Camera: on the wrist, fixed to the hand. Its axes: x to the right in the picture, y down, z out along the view.
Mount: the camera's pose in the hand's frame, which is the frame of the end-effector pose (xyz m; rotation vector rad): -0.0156 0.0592 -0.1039 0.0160 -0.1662 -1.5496
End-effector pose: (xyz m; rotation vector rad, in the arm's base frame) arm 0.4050 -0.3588 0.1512 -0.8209 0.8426 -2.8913
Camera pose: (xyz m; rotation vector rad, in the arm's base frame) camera 0.3600 -0.3555 0.0394 1.0242 -0.0019 1.4918
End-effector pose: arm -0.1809 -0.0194 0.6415 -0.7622 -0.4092 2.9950
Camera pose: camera -0.1156 -0.0523 0.5456 -0.0228 -0.5815 1.5637
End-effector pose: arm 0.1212 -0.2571 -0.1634 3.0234 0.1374 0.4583
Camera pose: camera 0.0798 -0.3106 -0.0635 1.9830 2.0913 0.0116
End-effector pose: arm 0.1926 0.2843 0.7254 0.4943 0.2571 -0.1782
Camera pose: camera 0.1706 0.3880 0.6679 0.1951 0.4310 -1.7209
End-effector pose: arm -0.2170 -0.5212 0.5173 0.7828 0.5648 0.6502
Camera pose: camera -0.3160 -0.4533 0.5063 0.2245 0.8236 -0.8390
